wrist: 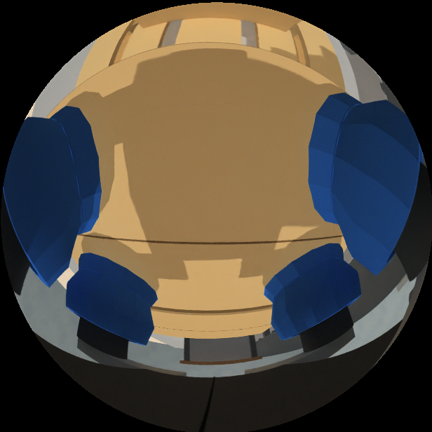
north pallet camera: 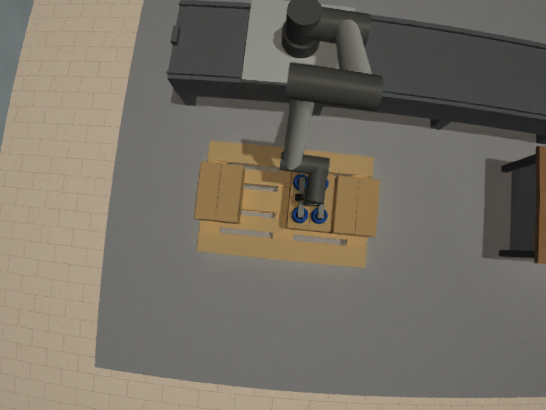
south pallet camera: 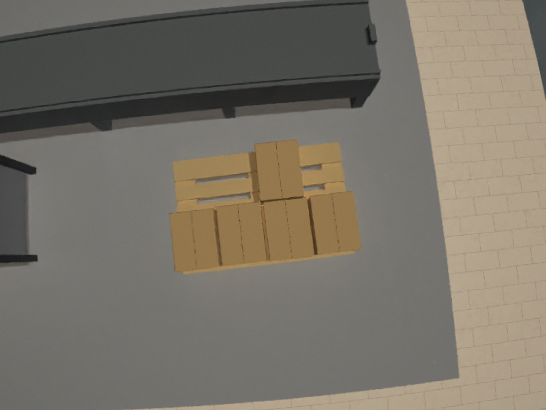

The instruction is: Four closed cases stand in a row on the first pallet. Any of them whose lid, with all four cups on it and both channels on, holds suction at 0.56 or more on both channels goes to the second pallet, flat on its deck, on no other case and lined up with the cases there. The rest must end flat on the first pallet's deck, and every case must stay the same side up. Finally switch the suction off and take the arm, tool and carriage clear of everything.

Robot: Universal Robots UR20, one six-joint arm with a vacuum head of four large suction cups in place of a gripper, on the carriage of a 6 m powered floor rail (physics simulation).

Labels:
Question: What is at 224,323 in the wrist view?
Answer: A case.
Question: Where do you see a case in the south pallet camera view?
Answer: At 288,228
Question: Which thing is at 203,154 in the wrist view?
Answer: A case.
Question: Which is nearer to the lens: the pallet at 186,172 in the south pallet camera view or the case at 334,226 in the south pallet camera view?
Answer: The case.

